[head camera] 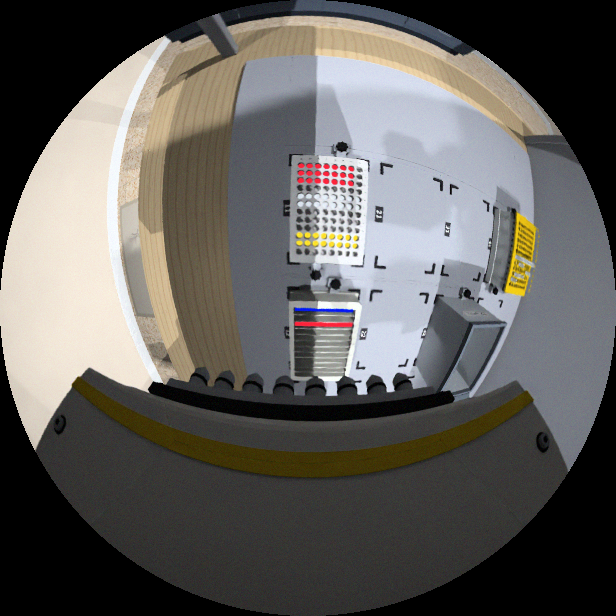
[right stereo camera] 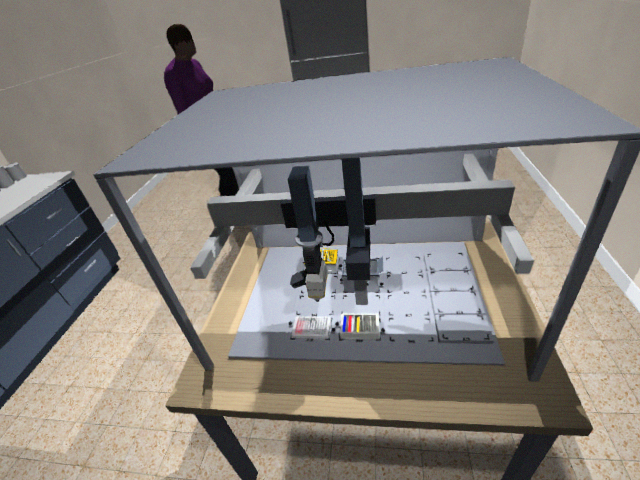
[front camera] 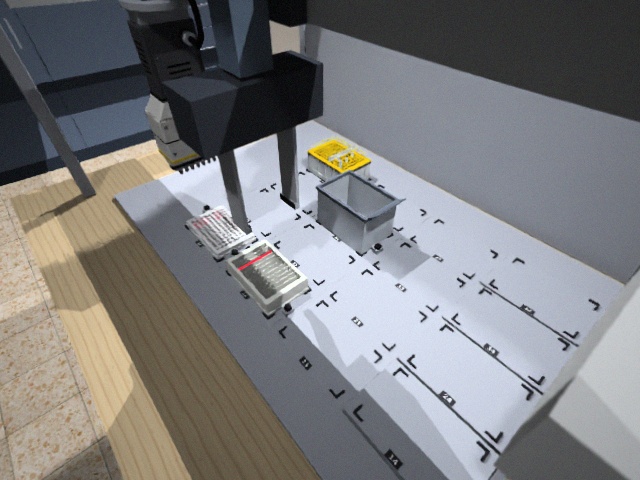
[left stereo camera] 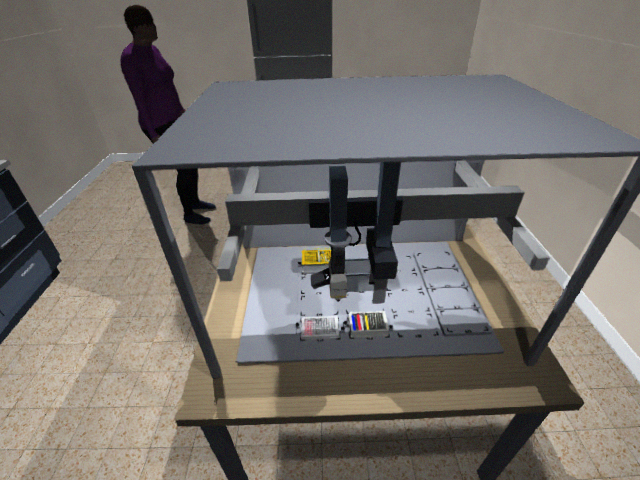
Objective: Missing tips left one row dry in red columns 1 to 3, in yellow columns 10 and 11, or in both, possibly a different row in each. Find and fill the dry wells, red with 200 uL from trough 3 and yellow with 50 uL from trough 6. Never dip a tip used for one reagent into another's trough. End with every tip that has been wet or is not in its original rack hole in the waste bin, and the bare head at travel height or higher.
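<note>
The white well plate [front camera: 217,229] [head camera: 327,209] [left stereo camera: 320,327] [right stereo camera: 311,327] lies near the deck's front edge. In the head view its three red columns show seven red wells each, with the right-edge row dark; both yellow columns look filled across. The trough block [front camera: 268,276] [head camera: 355,344] [left stereo camera: 368,333] [right stereo camera: 360,336] beside it shows blue, red and yellow strips. The pipetting head [front camera: 164,121] [head camera: 304,517] [left stereo camera: 338,285] [right stereo camera: 316,285] is raised, its eight nozzles [head camera: 315,386] bare. The yellow tip rack [front camera: 338,155] [head camera: 520,252] stands at the back. The parked gripper [front camera: 266,215] is open, nothing between its fingers.
The grey open waste bin [front camera: 341,227] [head camera: 445,339] stands between the trough block and the tip rack, towards the back. Black locating knobs stand beside the labware. Frame posts [left stereo camera: 178,279] [right stereo camera: 155,279] rise at the table's corners. A person [left stereo camera: 149,85] [right stereo camera: 187,82] stands behind the bench.
</note>
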